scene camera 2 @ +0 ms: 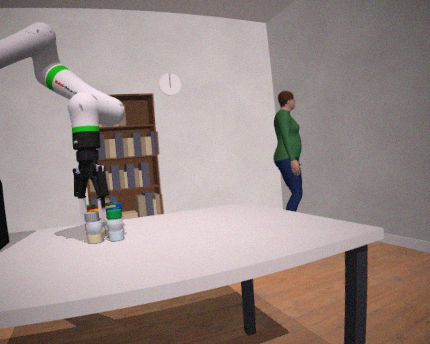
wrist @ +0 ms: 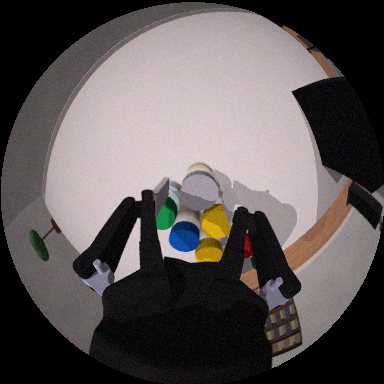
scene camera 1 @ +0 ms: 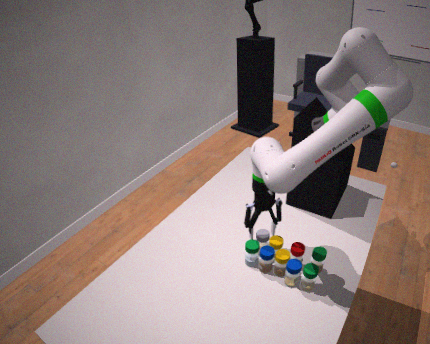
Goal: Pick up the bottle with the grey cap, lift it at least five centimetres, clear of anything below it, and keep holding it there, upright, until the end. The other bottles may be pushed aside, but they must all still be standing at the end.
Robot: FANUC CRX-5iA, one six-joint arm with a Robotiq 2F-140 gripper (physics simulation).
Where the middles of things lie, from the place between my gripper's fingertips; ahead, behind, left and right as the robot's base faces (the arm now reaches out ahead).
Right now the yellow-capped bottle (wrist: 214, 223) is 7 cm to the left of my hand and 4 cm below it. Also, from my hand: green-capped bottle (wrist: 167, 214) (7 cm ahead, 1 cm to the left, 4 cm below).
